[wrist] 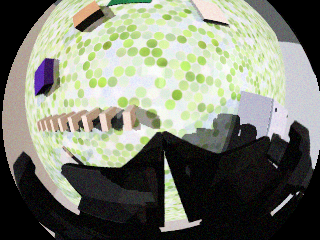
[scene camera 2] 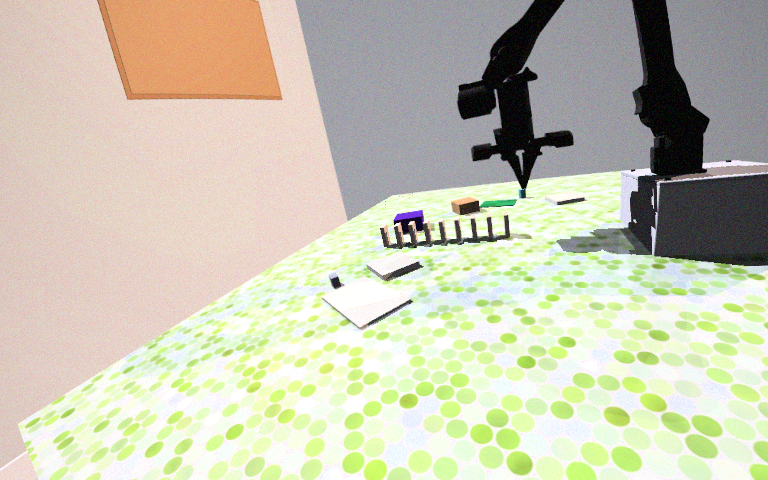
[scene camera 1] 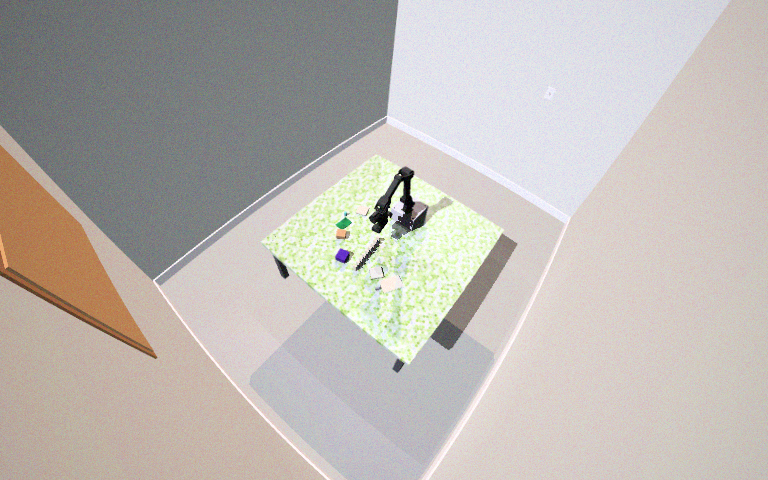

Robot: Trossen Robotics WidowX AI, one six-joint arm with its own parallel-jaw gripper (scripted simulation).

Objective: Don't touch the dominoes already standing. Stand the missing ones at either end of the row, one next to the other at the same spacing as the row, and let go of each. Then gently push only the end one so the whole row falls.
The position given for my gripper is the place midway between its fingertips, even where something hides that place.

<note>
My gripper [scene camera 2: 523, 188] is shut and holds nothing.
My gripper is seen too in the wrist view [wrist: 161, 136].
</note>
